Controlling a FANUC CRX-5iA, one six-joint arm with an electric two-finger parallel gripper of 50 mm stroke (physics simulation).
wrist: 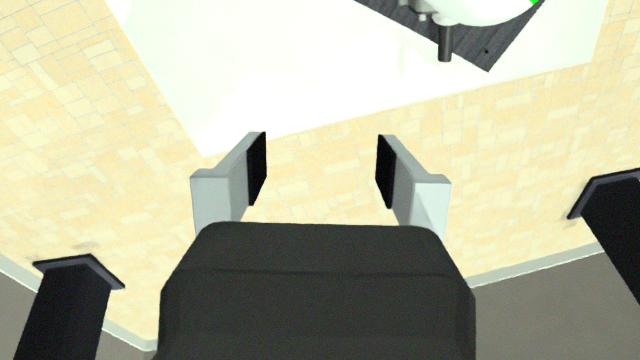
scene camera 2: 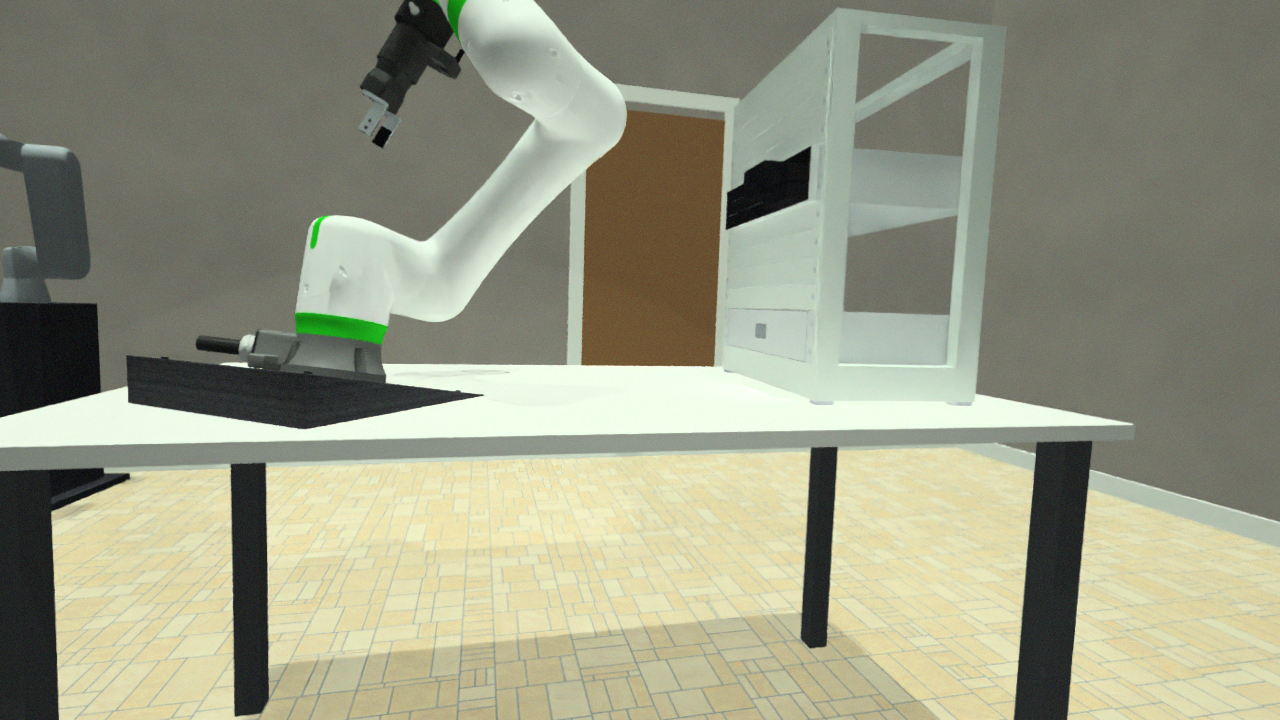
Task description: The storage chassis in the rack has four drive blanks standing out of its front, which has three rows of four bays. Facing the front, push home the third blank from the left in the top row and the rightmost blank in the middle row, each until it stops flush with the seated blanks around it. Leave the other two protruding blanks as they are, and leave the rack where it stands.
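Frame: origin at the arm's base, x left, y back, z up, level; centimetres.
Where they show: gripper, fingertip midpoint: (wrist: 321,155) (scene camera 2: 371,139).
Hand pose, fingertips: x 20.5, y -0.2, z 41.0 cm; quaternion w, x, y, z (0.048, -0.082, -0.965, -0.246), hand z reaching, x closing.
After its pixels a point has its place.
The storage chassis (scene camera 2: 776,186) @[x 2.2, y -70.3, z 33.6 cm] is a black unit in the white rack (scene camera 2: 832,268) @[x -5.4, y -77.7, z 19.7 cm], seen steeply from the side in the scene view. Its front faces left, toward the arm. A dark raised part stands out along its outline, but single blanks, their rows and bays cannot be told apart. Neither the chassis nor the rack shows in the wrist view. My gripper (scene camera 2: 380,127) @[x 20.5, y -0.2, z 41.0 cm] (wrist: 321,155) @[x 20.5, y -0.2, z 41.0 cm] is open and empty. It hangs high above the arm's base, well to the left of the rack and apart from it, with its fingers pointing down and slightly left.
The white table (scene camera 2: 581,429) @[x -26.1, y -37.0, z -2.6 cm] (wrist: 200,75) @[x 38.3, y 18.2, z -2.6 cm] carries the rack at its right and the arm's dark base plate (scene camera 2: 295,398) @[x -26.3, y -4.4, z 0.9 cm] (wrist: 470,47) @[x -6.0, y 18.0, z 2.8 cm] at its left. A second grey arm (scene camera 2: 58,210) stands on a black pedestal (scene camera 2: 53,358) at the far left. A brown door (scene camera 2: 653,241) is behind the table.
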